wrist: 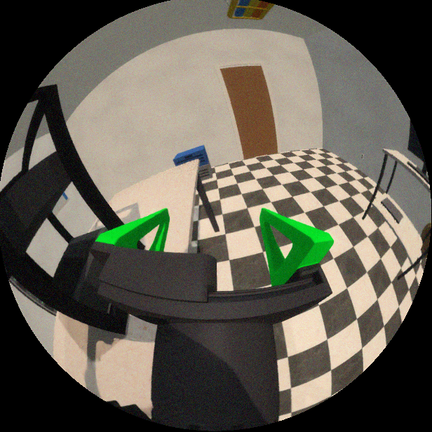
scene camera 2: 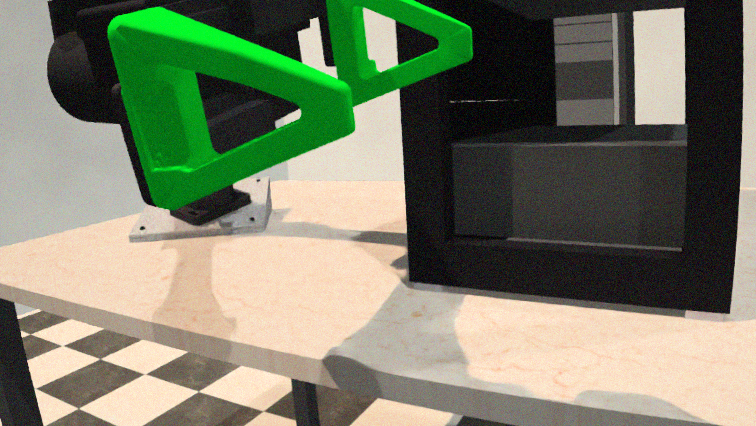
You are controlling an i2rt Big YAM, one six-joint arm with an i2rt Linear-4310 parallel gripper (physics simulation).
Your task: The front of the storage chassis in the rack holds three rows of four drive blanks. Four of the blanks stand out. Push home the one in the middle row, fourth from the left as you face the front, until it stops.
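Where they show: gripper, fingertip midpoint: (scene camera 2: pixel 423 69); arm's base, link origin: (scene camera 2: pixel 210 208).
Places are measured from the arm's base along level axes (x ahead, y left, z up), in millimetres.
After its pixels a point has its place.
Observation:
The black rack (scene camera 2: pixel 427 211) {x 509, y -104, z 48 mm} (wrist: pixel 76 162) stands on the table, at the right in the scene view and at the left in the wrist view. A dark grey box (scene camera 2: pixel 576 190) {x 638, y -51, z 66 mm} sits low in it; another dark body (wrist: pixel 31 187) spans it higher up. I cannot tell which is the storage chassis. The drive blanks and the chassis front do not show in either view. My gripper (scene camera 2: pixel 411 79) {x 686, y -371, z 160 mm} (wrist: pixel 214 213) is open and empty, with its green fingers wide apart. In the scene view it appears left of the rack's opening; in the wrist view the rack is left of the fingers.
The table (scene camera 2: pixel 296 280) {x 359, y -143, z -33 mm} (wrist: pixel 172 190) has its edge below the fingers in the scene view. The arm's base plate (scene camera 2: pixel 158 224) {x -22, y -92, z -12 mm} is at the left. A blue box (wrist: pixel 191 156) shows past the table's far end. Checkered floor (wrist: pixel 305 210) and another table (wrist: pixel 407 162) are at the right.

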